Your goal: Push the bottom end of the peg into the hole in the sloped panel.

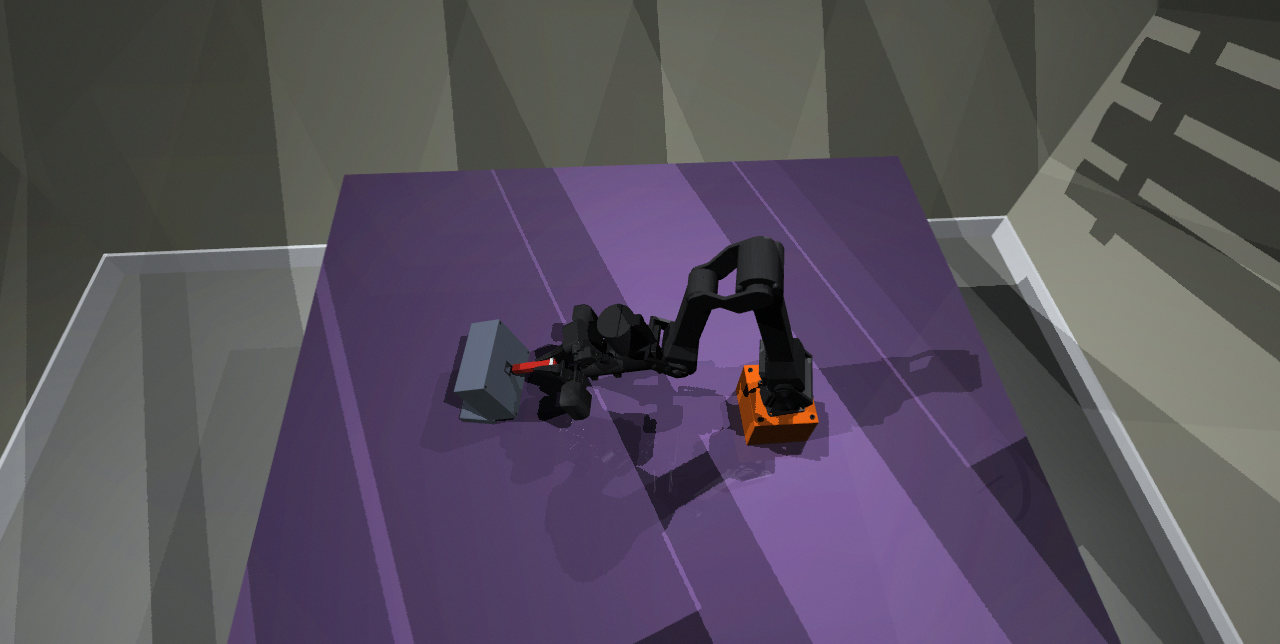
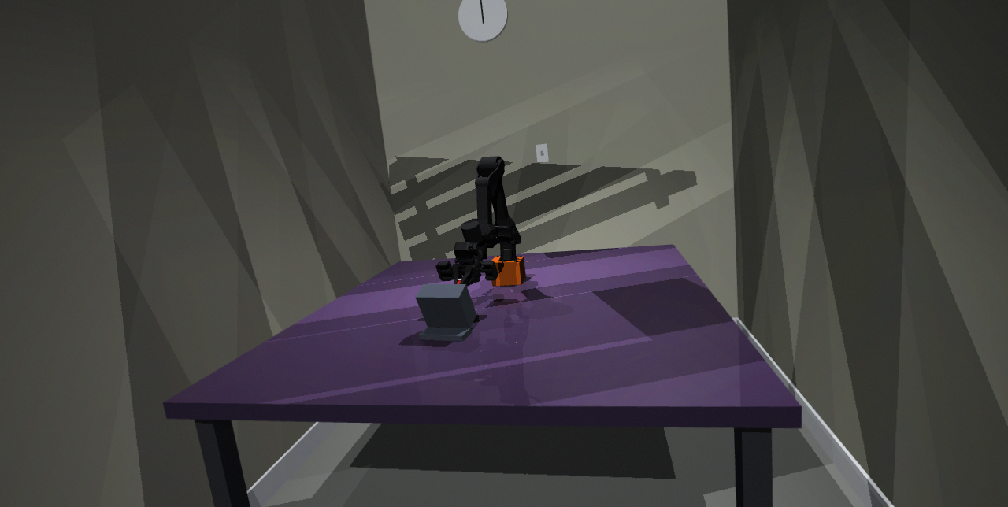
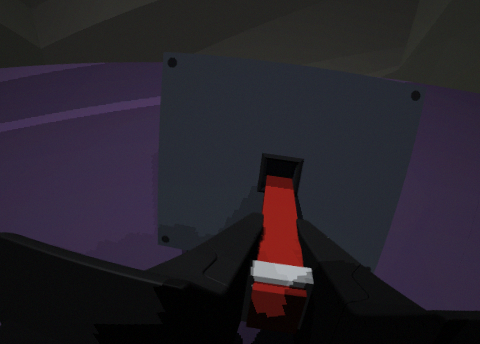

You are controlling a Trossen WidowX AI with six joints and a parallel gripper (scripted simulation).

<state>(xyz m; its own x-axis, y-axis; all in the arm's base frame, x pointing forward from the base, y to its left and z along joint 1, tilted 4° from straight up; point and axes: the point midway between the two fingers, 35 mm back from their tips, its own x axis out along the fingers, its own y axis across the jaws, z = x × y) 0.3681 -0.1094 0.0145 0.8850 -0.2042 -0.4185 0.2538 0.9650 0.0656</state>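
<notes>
The grey sloped panel is 7 cm ahead of my gripper tip, 3 cm below it and 2 cm to the right of it. Also, from my gripper tip: red square peg (2 cm behind, 1 cm above); then foot (10 cm below, 9 cm ahead, 3 cm to the right).
</notes>
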